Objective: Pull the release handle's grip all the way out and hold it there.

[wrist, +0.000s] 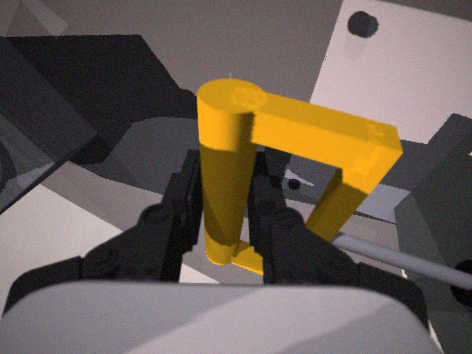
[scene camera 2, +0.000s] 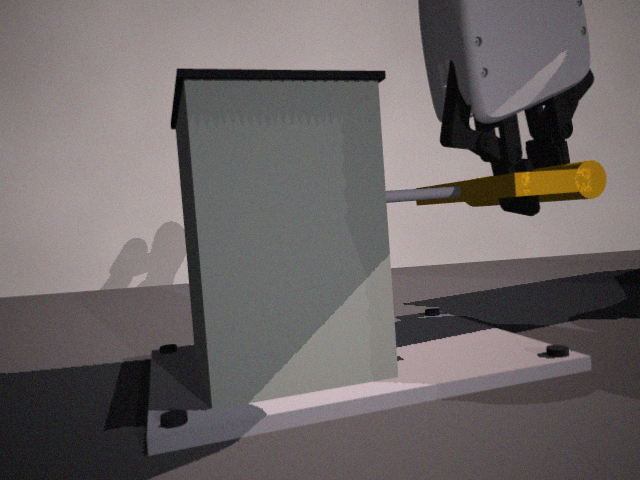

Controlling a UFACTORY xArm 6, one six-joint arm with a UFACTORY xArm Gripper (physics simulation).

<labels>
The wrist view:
my gripper: 226, 173
pale base plate: 401, 70
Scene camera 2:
my gripper: 537, 203
pale base plate: 439, 355
</labels>
